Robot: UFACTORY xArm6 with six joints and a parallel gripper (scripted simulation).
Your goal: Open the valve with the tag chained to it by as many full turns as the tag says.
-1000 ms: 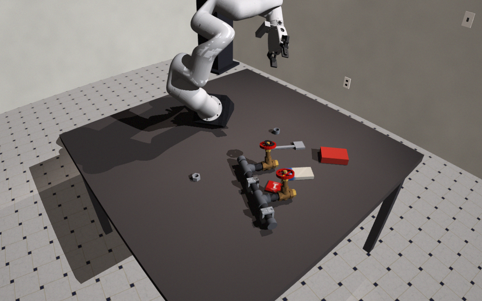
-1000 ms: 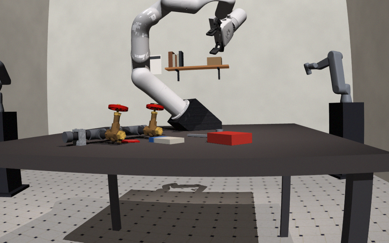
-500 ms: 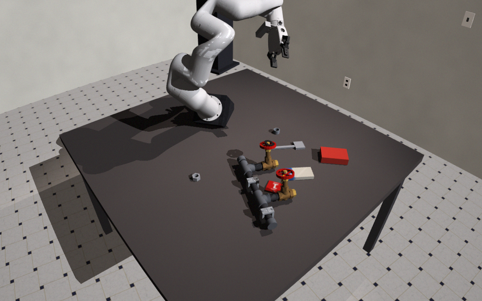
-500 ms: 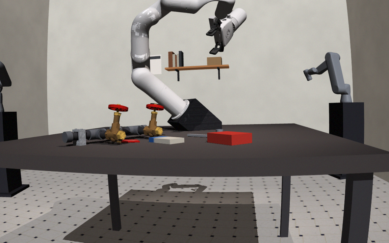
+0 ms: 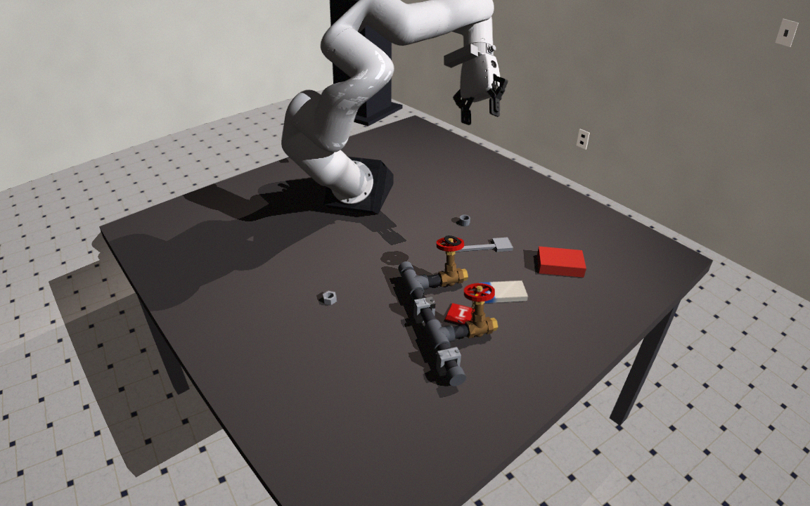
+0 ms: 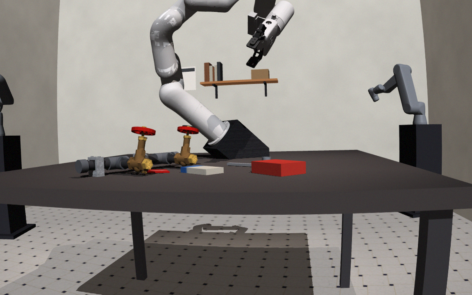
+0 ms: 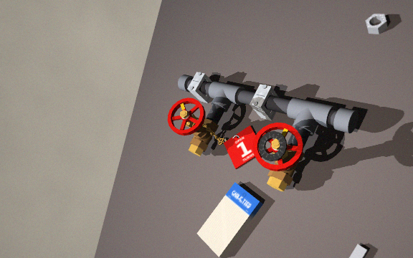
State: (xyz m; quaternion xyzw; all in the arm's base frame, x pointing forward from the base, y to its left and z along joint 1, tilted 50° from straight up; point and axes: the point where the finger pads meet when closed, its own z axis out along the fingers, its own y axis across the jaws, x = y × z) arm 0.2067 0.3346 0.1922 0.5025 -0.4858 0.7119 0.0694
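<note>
Right now the red tag is 15 cm ahead of my hand, 31 cm to the right of it and 36 cm below it. The rest, counted from my hand: red box 27 cm ahead, 2 cm to the left, 35 cm below; cable-tie box 19 cm ahead, 17 cm to the right, 35 cm below; grey flat tool 7 cm ahead, 2 cm to the right, 36 cm below.
</note>
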